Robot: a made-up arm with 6 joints.
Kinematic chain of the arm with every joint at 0, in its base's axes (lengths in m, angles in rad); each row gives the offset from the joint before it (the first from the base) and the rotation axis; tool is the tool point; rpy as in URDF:
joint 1: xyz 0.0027 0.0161 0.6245 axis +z
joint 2: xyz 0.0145 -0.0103 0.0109 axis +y
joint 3: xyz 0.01 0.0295 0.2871 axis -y
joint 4: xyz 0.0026 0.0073 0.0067 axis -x
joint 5: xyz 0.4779 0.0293 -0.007 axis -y
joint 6: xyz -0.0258 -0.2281 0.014 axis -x
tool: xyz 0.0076 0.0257 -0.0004 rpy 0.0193 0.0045 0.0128
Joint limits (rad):
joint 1: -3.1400..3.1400
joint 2: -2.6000..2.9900
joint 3: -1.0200..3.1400
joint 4: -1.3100..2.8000
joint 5: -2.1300..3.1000
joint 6: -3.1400..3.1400
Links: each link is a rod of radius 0.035 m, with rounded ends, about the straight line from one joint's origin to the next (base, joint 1, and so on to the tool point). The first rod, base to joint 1, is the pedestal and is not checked.
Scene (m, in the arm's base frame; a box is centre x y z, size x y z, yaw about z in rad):
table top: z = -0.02
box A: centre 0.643 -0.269 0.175 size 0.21 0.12 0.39 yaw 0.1
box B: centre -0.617 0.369 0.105 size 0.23 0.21 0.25 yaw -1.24
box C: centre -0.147 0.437 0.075 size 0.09 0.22 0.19 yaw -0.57
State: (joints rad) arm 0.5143 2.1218 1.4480 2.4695 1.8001 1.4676
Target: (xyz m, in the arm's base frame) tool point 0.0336 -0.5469 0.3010
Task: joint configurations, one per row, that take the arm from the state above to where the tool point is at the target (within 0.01 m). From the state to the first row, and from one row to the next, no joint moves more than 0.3 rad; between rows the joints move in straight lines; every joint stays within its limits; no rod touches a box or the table.
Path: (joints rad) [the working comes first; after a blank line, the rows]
Joints at the target: -1.5207 2.9900 2.5182 1.5846 1.2820 0.9265
Straight joint move there: touches box A.

1: 0.4168 2.0089 1.7300 2.3439 1.6154 1.3702
2: 0.3193 1.8960 2.0120 2.2183 1.4307 1.2727
3: 0.2218 1.7831 2.2940 2.0928 1.2460 1.1753
4: 0.1244 1.6702 2.5760 1.9672 1.0613 1.0778
5: 0.0269 1.5573 2.8580 1.8416 0.8766 0.9804
6: -0.0706 1.4444 3.1400 1.7160 0.6919 0.8829
7: -0.3123 1.7020 3.0364 1.6941 0.7903 0.8902
8: -0.5540 1.9596 2.9327 1.6722 0.8886 0.8975
9: -0.7956 2.2172 2.8291 1.6503 0.9870 0.9047
10: -1.0373 2.4748 2.7255 1.6284 1.0853 0.9120
11: -1.2790 2.7324 2.6218 1.6065 1.1836 0.9193
12: -1.5207 2.9900 2.5182 1.5846 1.2820 0.9265

